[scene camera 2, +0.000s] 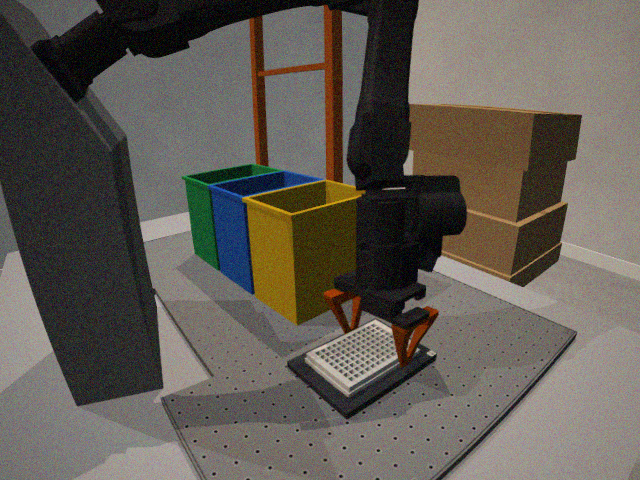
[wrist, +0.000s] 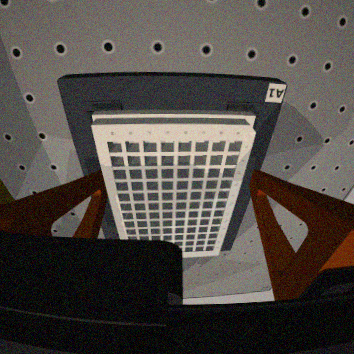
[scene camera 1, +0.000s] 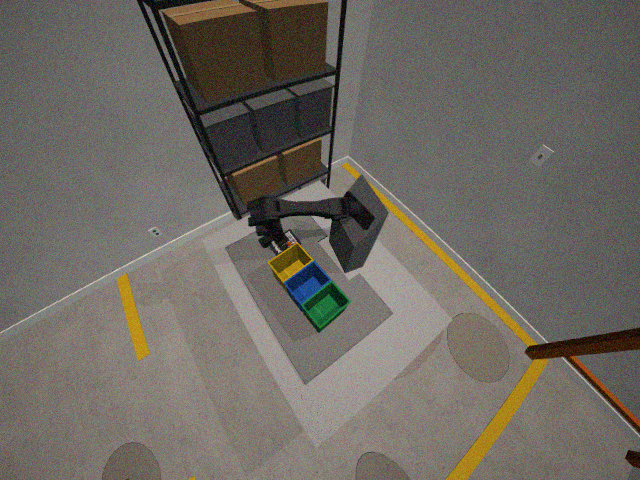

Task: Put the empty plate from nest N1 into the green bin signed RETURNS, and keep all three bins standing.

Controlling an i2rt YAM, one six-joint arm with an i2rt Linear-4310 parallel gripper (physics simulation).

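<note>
The white gridded plate lies flat in its dark nest. My gripper is open, with its orange fingers low on either side of the plate's long edges. In the wrist view a small gap shows at the right finger, and the left fingertip looks close to the plate's edge; I cannot tell whether it touches. The green bin, the blue bin and the yellow bin stand upright in a row. No RETURNS sign is readable.
The yellow bin is nearest the gripper, the green one farthest. The bins stand on a grey perforated board. The dark grey arm pedestal stands beside them. Cardboard boxes stand behind the arm, and a shelf rack stands at the wall.
</note>
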